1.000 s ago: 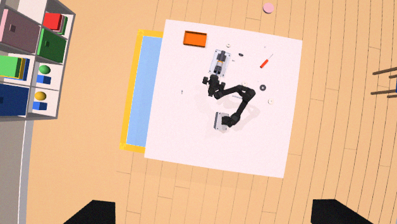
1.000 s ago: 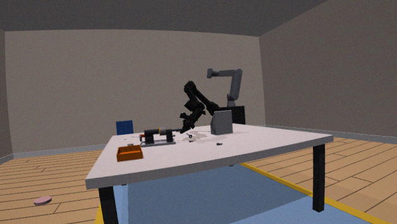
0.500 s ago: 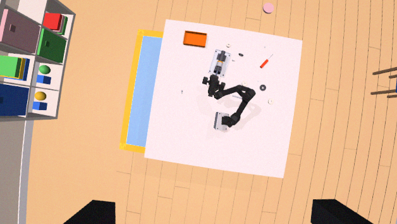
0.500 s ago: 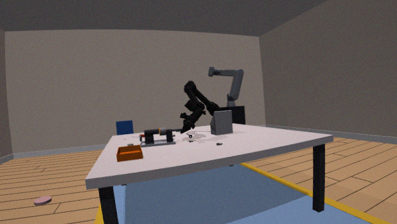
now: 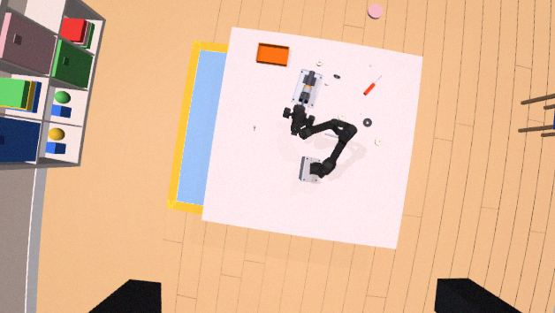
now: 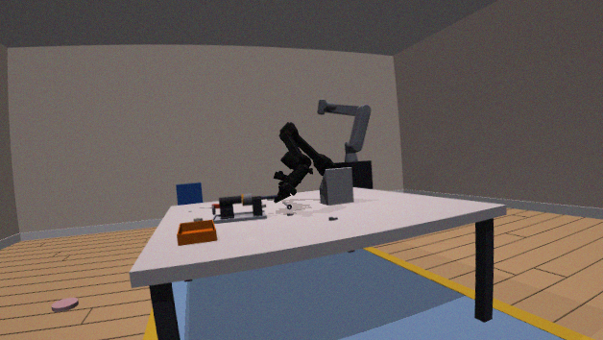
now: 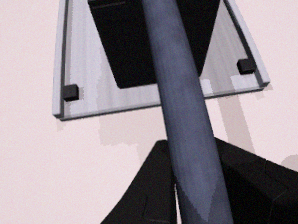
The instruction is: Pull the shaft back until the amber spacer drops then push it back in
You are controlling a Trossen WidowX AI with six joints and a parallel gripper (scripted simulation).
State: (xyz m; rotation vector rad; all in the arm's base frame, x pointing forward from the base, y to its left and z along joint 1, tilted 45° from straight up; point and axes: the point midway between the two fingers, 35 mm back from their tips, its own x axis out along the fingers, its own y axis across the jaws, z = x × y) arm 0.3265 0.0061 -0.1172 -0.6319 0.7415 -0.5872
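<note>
Right now the grey-blue shaft is 50 mm ahead of my gripper tip, 20 mm above it and 10 mm to the right of it. Round my gripper tip: amber spacer: 130 mm ahead, 40 mm to the right, 20 mm above; then orange tray: 360 mm ahead, 190 mm to the left, 50 mm below.
</note>
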